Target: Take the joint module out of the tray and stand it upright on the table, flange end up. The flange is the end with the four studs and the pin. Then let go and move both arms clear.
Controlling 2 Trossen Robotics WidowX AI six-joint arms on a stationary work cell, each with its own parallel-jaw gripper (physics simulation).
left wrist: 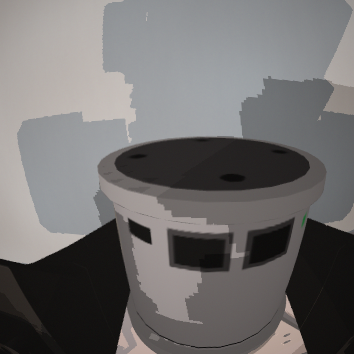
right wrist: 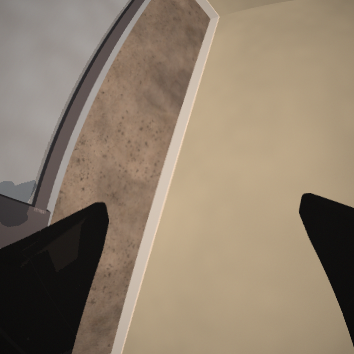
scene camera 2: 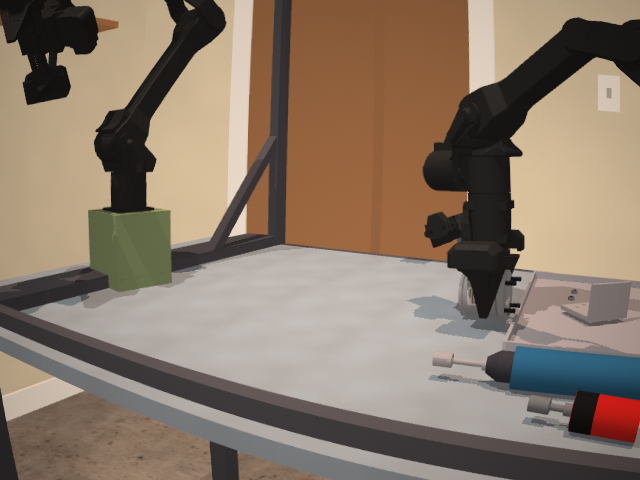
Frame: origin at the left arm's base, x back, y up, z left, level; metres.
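Where they show: left gripper, fingertip midpoint: [scene camera 2: 489, 312]; right gripper, fingertip midpoint: [right wrist: 208, 208] [scene camera 2: 20, 73]; right arm's base, link origin: [scene camera 2: 128, 210].
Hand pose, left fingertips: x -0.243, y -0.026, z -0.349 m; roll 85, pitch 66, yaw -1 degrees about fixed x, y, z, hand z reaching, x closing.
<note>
Each offset is from my left fingertips to the centre of the thing. "spot": to the spot under its first point. Level surfaces: height alone.
The joint module {dy +0.026, dx +0.001, dz +0.000 m} [scene camera 2: 505, 295] [left wrist: 165, 292] is a grey-white cylinder with dark windows. It lies sideways between the fingers of my left gripper [scene camera 2: 483, 312] [left wrist: 207, 300], which is shut on it and points down. In the scene view its dark studs point right, towards the tray {spot: dy +0.005, dx -0.001, dz +0.144 m} [scene camera 2: 509, 344]; the pin cannot be made out. The module is outside the tray, beside its left edge, low over the table {dy -0.008 m} [scene camera 2: 330, 330]; whether it touches is unclear. Its dark plain end faces up in the left wrist picture. My right gripper [right wrist: 208, 208] is open and empty, high at the far left.
In the tray are an angled bracket {dy +0.024, dx +0.153, dz +0.004 m} [scene camera 2: 610, 301] and small nuts {dy -0.002, dx +0.172, dz -0.139 m} [scene camera 2: 572, 292]. A blue driver {dy +0.011, dx +0.024, dz +0.247 m} [scene camera 2: 573, 370] and a red driver {dy +0.009, dx +0.026, dz +0.330 m} [scene camera 2: 617, 417] lie in front of the tray. A green block {dy +0.049, dx -0.539, dz -0.101 m} [scene camera 2: 139, 250] stands at the left, and a dark frame post [scene camera 2: 279, 118] stands behind.
</note>
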